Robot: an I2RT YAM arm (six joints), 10 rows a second.
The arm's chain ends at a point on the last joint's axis. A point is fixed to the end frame.
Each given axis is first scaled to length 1.
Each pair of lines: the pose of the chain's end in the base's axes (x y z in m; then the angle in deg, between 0 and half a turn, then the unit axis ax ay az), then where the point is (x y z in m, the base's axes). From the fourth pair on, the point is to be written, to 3 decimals.
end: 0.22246 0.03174 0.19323 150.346 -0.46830 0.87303 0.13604
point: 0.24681 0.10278 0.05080
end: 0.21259 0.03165 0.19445 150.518 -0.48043 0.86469 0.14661
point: 0.23391 0.10514 0.05277
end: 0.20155 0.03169 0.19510 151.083 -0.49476 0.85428 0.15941
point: 0.21831 0.10761 0.05410
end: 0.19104 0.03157 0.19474 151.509 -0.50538 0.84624 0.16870
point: 0.204 0.109 0.054
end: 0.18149 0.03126 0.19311 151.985 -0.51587 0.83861 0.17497
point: 0.192 0.110 0.053
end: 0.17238 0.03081 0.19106 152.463 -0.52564 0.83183 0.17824
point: 0.180 0.109 0.051
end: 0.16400 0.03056 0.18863 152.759 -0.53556 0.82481 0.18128
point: 0.170 0.109 0.048
